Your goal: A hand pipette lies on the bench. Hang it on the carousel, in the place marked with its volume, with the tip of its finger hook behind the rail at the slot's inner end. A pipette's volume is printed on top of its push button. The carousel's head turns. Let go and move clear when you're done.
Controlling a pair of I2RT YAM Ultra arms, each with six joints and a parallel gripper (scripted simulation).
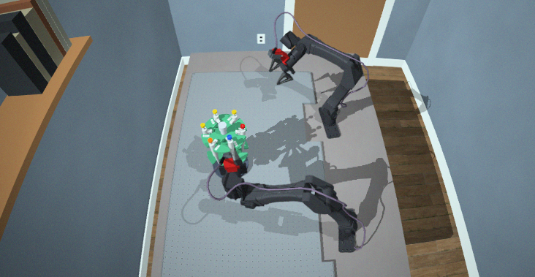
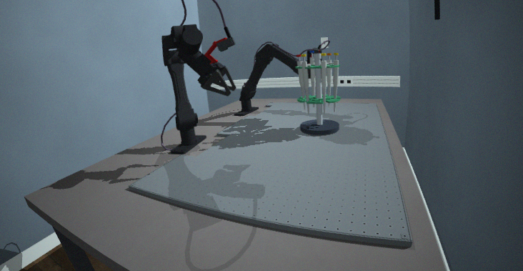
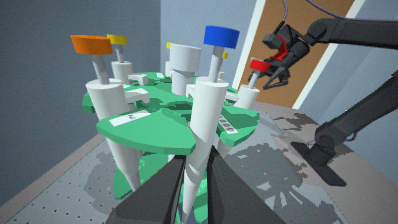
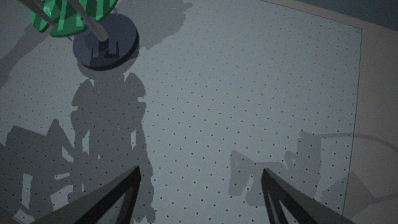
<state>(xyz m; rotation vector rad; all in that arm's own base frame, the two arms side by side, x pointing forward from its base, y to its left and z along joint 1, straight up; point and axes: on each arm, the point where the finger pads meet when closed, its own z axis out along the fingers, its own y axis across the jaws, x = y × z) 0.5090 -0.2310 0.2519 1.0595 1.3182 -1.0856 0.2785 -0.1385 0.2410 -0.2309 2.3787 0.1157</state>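
Now: the white hand pipette 20 mm below my left hand, 10 mm to the right of it and 10 mm ahead of it.
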